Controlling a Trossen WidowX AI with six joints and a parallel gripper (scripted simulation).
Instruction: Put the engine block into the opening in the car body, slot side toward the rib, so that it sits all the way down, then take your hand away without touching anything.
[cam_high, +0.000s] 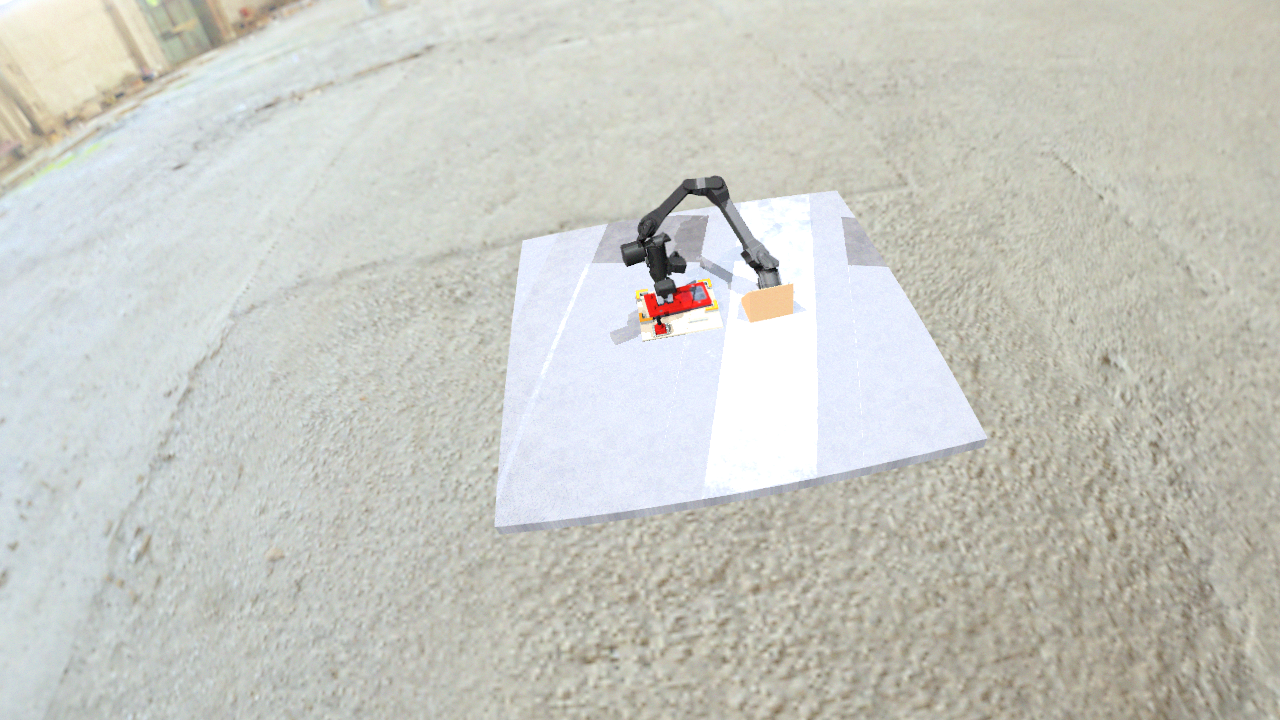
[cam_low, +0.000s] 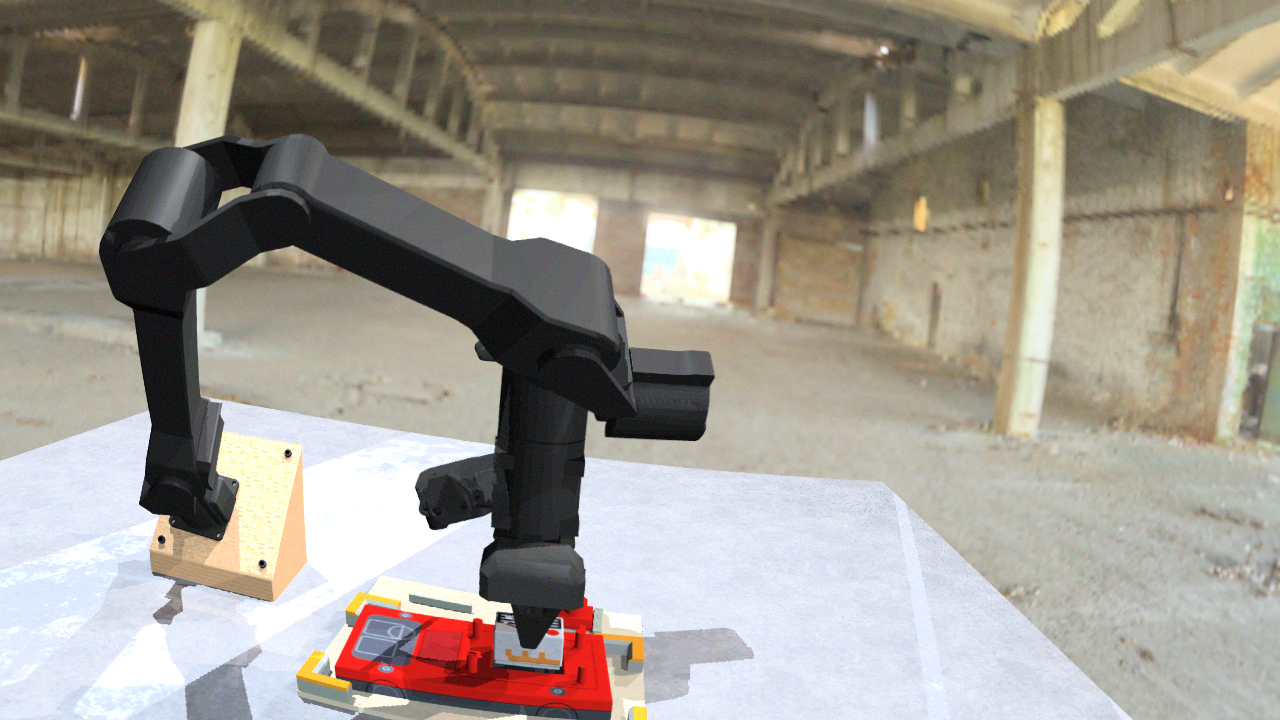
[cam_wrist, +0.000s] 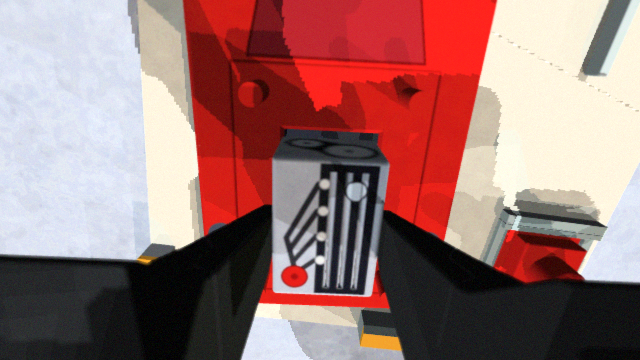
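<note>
Now: gripper tip 4 cm above the cream base plate, 3 cm past it and 2 cm to the right of it. From my gripper tip the other things lie so: engine block 1 cm below.
</note>
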